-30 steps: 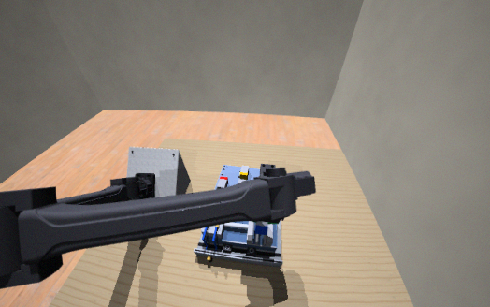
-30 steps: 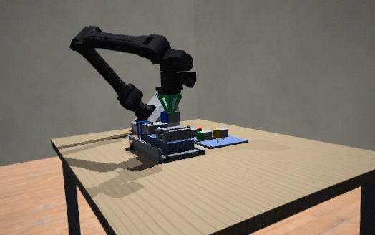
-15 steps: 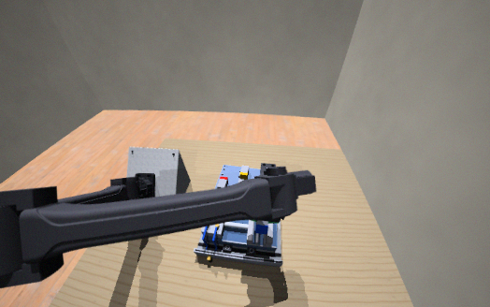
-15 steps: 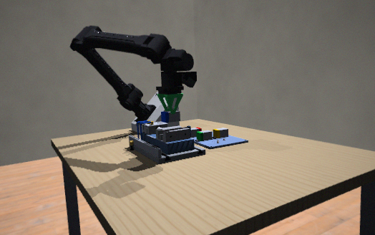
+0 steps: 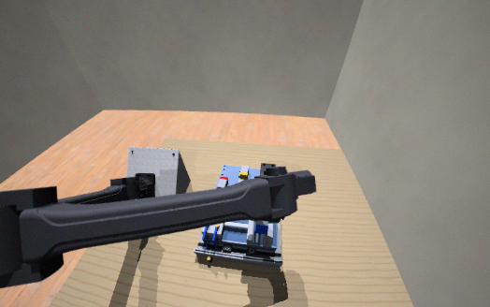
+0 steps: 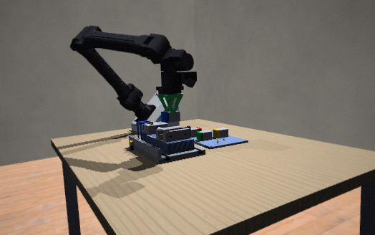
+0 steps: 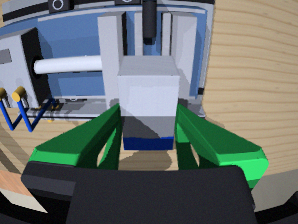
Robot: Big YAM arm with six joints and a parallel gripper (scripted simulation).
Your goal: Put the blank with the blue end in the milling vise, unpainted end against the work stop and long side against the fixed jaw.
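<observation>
Now: hand 20 mm above the blue-ended blank. The rest, counted from my hand: dark work stop rod (70 mm below, 50 mm to the left); then green-ended blank (220 mm to the left, 140 mm below, 80 mm behind); then vise (120 mm below, 70 mm behind, 10 mm to the left).
</observation>
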